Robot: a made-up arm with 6 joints.
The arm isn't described. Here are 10 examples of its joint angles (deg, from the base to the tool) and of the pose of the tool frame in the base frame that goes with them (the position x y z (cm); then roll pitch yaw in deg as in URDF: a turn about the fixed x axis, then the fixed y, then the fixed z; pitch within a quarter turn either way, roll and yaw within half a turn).
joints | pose
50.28 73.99 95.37 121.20 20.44 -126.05 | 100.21 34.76 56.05 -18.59 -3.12 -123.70
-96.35 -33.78 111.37 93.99 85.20 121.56 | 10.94 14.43 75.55 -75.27 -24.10 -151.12
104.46 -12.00 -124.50 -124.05 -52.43 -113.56 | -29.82 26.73 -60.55 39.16 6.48 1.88
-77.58 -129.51 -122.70 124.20 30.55 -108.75 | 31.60 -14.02 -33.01 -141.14 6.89 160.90
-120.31 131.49 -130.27 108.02 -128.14 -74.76 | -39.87 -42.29 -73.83 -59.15 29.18 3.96
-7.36 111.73 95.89 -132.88 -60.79 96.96 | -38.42 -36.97 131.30 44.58 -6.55 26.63
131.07 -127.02 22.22 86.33 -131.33 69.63 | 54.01 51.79 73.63 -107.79 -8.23 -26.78
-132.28 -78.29 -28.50 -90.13 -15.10 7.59 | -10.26 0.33 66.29 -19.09 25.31 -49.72
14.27 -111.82 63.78 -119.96 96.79 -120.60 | -38.64 -1.31 -13.20 104.00 36.81 25.67
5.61 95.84 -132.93 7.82 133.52 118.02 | 5.45 -22.72 103.66 17.54 42.87 -50.13
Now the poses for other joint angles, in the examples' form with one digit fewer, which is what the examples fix.
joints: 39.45 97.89 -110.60 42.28 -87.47 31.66
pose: 26.1 -43.7 58.2 177.3 -30.8 153.8
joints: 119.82 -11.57 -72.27 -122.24 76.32 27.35
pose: -14.6 -4.8 -45.6 -115.1 -48.3 170.9
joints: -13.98 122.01 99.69 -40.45 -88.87 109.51
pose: -20.4 -15.5 52.7 148.3 -45.9 15.1
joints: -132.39 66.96 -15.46 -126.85 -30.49 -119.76
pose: -96.8 7.7 -55.2 -52.0 -42.1 -65.1
